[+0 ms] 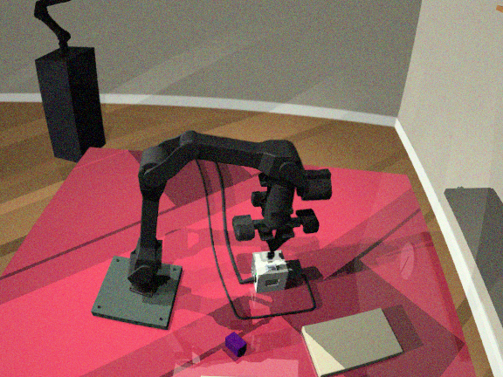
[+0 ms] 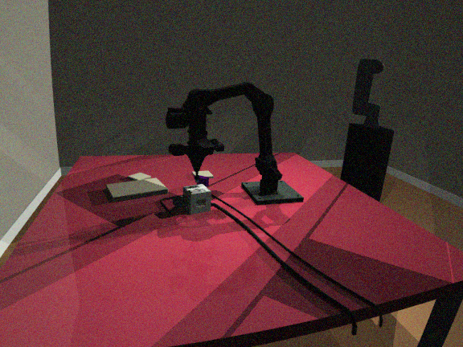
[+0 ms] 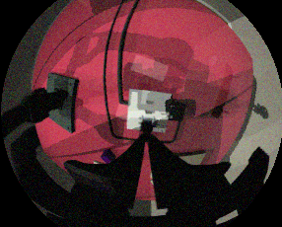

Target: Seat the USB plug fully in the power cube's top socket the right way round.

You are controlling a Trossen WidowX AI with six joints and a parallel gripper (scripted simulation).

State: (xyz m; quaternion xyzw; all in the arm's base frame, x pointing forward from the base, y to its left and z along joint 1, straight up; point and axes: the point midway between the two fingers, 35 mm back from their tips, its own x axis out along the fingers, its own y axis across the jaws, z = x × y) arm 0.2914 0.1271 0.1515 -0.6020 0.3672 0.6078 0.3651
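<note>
My gripper tip is 20 mm above the dark USB plug. From my gripper tip the other things lie so: purple block: 210 mm to the right, 120 mm below, 20 mm behind; then cream pad: 250 mm ahead, 130 mm to the right, 130 mm below.
</note>
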